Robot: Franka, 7 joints.
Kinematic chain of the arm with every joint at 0, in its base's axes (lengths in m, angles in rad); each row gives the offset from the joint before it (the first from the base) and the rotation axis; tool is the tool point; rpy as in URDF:
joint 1: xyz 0 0 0.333 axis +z
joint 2: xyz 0 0 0 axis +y
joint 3: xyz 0 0 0.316 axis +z
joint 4: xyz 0.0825 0 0 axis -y
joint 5: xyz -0.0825 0 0.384 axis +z
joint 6: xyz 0 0 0 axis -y
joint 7: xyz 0.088 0 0 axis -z
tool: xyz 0 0 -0.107 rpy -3.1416 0 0
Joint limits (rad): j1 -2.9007..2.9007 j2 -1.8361..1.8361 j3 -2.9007..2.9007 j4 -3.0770..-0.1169 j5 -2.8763..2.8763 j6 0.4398..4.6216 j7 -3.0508..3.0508
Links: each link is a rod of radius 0.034 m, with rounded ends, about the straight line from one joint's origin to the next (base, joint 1, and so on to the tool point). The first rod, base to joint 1, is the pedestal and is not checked.
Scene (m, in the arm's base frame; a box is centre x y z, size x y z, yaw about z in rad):
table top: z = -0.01
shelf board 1: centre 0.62 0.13 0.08 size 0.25 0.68 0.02 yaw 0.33
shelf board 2: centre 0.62 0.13 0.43 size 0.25 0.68 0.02 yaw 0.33
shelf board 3: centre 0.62 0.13 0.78 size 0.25 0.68 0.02 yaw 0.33
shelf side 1: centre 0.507 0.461 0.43 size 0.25 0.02 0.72 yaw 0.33
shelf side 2: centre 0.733 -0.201 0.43 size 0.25 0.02 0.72 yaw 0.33
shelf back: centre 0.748 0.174 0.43 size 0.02 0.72 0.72 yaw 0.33
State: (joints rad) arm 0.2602 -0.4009 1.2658 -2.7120 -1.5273 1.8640 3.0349
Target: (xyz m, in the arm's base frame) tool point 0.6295 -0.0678 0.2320
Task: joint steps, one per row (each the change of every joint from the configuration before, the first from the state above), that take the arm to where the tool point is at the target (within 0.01 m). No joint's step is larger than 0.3 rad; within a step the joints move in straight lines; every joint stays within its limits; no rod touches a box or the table.
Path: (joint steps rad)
1: -0.2510 0.2195 -0.2871 0.1162 -0.0157 -0.0230 0.0000
2: -0.2509 0.2196 -0.2870 0.1162 -0.0157 -0.0230 0.0000
3: -0.2510 0.2195 -0.2871 0.1161 -0.0158 -0.0231 0.0000
4: 0.0341 0.1588 0.0250 0.2359 -0.0550 0.0700 0.0000
5: 0.0340 0.1588 0.0249 0.2358 -0.0551 0.0699 0.0000

